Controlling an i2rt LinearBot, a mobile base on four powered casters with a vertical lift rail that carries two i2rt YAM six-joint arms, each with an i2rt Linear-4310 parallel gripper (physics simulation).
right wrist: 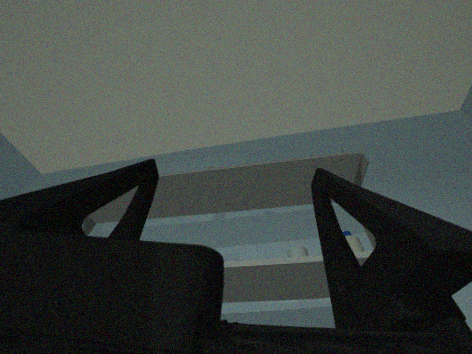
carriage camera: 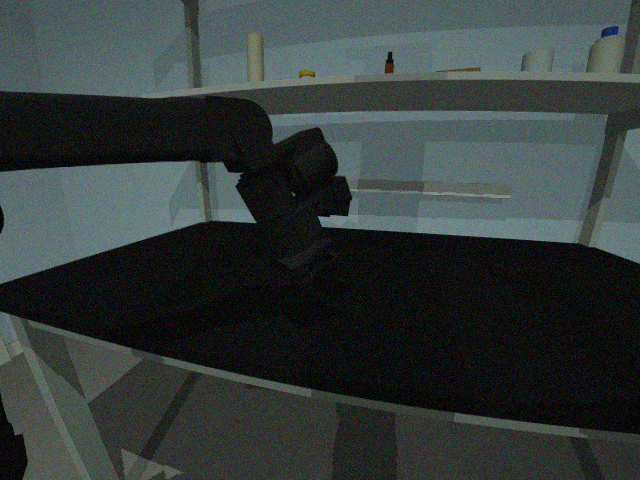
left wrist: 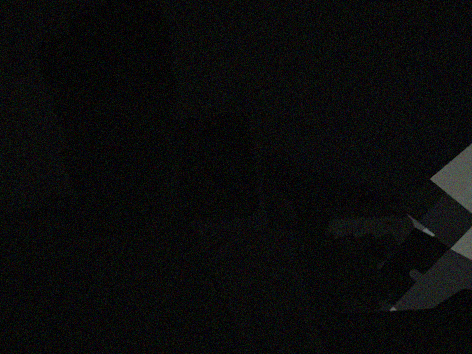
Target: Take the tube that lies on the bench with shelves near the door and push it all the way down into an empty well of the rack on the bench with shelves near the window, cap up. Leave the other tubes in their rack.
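Frame: origin at the left arm's base, x left, y back, z up, level; millimetres.
Seen in the pictures: left gripper, fingertip midpoint: (carriage camera: 319, 293) (left wrist: 219, 161); right gripper, fingertip midpoint: (right wrist: 234, 172).
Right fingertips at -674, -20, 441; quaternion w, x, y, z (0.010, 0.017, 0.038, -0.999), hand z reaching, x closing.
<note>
Pixels of each thing's top centre, then the offset from my right fingertips to it, as dx, dy, dz. "spot": a spot on its surface instead. Level surfaces: height alone.
- black bench top, its level: dz -254
- shelf, its level: dz +184
- pale cylinder, surface spot: (carriage camera: 255, 57) spot: +566, -731, +311
- yellow-lidded jar, surface spot: (carriage camera: 306, 74) spot: +405, -704, +251
- amber bottle, surface spot: (carriage camera: 389, 66) spot: +172, -649, +254
- white tub, surface spot: (right wrist: 298, 251) (carriage camera: 544, 57) spot: -214, -583, +273
- blue-capped bottle, surface spot: (carriage camera: 605, 55) spot: -409, -607, +302
The tube does not show in any view. The black bench top (carriage camera: 465, 320) spans the carriage camera view. My left gripper (carriage camera: 317, 279) points down low over the middle of the bench top, with its dark fingers hard to make out against it; it stands partly open with nothing between the fingers. The left wrist view is mostly black, with a faint grey finger edge at the lower right. My right gripper (right wrist: 234, 172) is wide open and empty, facing up toward the ceiling and shelves. The rack and its wells do not show.
A shelf (carriage camera: 439, 95) (right wrist: 277, 283) above the bench bears a pale cylinder (carriage camera: 255, 57), a yellow-lidded jar (carriage camera: 306, 74), an amber bottle (carriage camera: 389, 66), a white tub (carriage camera: 537, 60) (right wrist: 298, 251) and a blue-capped bottle (carriage camera: 605, 55). Shelf posts (carriage camera: 602, 180) (carriage camera: 192, 46) rise at both sides.
</note>
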